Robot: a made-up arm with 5 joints.
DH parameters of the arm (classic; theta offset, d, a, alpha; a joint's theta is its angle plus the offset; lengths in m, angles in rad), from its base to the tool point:
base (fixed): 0 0 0 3.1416
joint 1: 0 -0.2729 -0.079 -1.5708
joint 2: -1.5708 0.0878 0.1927 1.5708
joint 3: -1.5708 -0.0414 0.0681 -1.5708
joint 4: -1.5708 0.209 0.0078 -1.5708
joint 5: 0 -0.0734 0.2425 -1.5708
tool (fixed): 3.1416 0.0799 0 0
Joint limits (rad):
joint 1: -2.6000..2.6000
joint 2: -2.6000..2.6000
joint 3: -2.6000..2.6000
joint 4: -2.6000..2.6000
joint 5: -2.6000..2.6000
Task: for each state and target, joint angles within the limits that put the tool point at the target. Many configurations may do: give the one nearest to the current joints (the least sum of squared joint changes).
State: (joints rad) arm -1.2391 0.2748 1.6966 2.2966 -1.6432
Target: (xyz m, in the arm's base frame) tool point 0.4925 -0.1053 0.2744
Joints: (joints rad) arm -1.6522 0.3519 2.1492 2.0774 -2.2386
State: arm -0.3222 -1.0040 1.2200 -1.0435 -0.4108
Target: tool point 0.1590 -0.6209 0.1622
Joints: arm -0.9994 -1.2789 0.8606 -0.9495 -1.2098
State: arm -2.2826 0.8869 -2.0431 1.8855 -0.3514
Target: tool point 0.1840 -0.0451 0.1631
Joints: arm -2.4771 1.4025 -1.8870 1.1370 0.1565
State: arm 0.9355 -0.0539 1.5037 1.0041 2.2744
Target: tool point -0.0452 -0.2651 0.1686
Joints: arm 0.5998 -0.0257 1.3464 0.6022 2.5163
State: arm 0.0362 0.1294 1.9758 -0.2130 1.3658
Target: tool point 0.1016 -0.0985 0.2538
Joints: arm 0.2806 0.7596 1.8710 0.3419 1.8002
